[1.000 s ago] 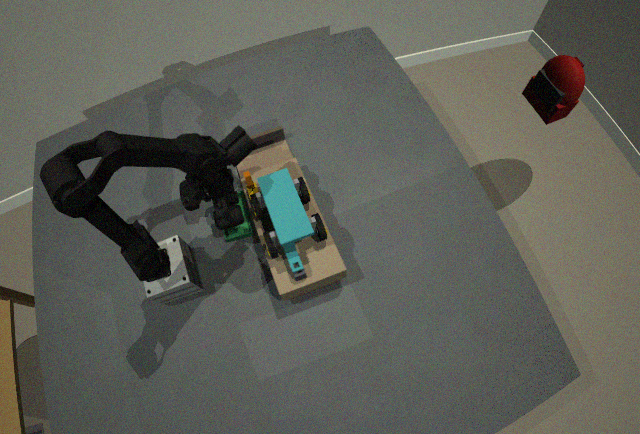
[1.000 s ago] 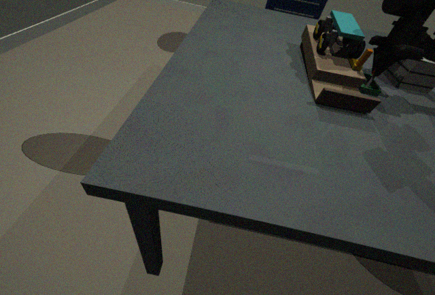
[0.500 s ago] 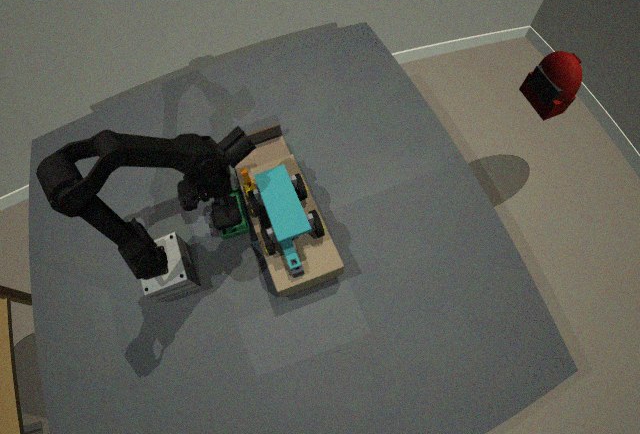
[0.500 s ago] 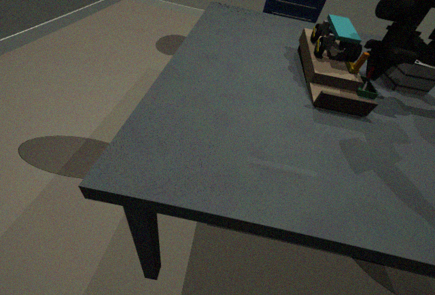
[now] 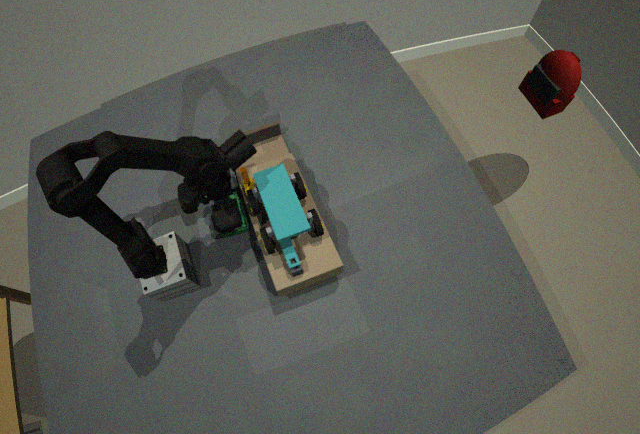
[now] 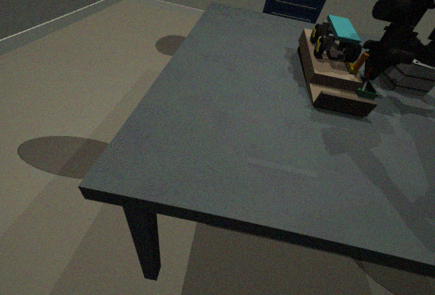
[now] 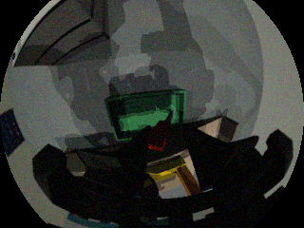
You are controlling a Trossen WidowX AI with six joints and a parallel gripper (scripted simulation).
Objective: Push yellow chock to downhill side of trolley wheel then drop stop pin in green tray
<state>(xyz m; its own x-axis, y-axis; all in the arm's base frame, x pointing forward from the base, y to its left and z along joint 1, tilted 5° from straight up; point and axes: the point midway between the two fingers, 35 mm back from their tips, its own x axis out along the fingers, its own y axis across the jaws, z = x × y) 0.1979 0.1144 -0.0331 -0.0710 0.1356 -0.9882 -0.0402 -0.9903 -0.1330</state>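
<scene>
My gripper tip is 20 mm to the left of the green tray and 60 mm above it. Round my gripper tip: tan ramp (120 mm ahead, 100 mm to the right); then red-headed stop pin (right at my gripper tip); then yellow chock (60 mm ahead, 10 mm to the right, 30 mm above).
</scene>
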